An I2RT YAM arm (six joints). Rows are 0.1 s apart.
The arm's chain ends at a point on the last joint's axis. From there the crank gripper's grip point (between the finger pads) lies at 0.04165 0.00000 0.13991 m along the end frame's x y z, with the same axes.
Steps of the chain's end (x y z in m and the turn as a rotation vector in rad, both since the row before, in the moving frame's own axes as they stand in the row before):
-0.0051, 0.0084, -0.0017, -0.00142, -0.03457, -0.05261
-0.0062, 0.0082, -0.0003, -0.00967, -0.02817, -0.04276
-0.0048, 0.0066, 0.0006, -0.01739, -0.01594, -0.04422
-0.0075, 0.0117, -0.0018, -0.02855, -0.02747, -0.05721
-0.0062, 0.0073, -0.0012, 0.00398, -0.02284, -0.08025
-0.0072, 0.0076, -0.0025, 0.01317, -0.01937, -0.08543
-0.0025, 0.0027, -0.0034, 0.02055, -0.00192, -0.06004
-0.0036, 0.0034, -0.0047, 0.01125, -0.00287, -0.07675
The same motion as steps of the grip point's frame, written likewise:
-0.0100, 0.0065, -0.0003, -0.00142, -0.03457, -0.05261
-0.0102, 0.0079, 0.0008, -0.00967, -0.02817, -0.04276
-0.0070, 0.0072, 0.0012, -0.01739, -0.01594, -0.04422
-0.0113, 0.0134, -0.0007, -0.02855, -0.02747, -0.05721
-0.0096, 0.0035, -0.0003, 0.00398, -0.02284, -0.08025
-0.0101, 0.0023, -0.0018, 0.01317, -0.01937, -0.08543
-0.0029, -0.0027, -0.0034, 0.02055, -0.00192, -0.06004
-0.0042, -0.0014, -0.0046, 0.01125, -0.00287, -0.07675

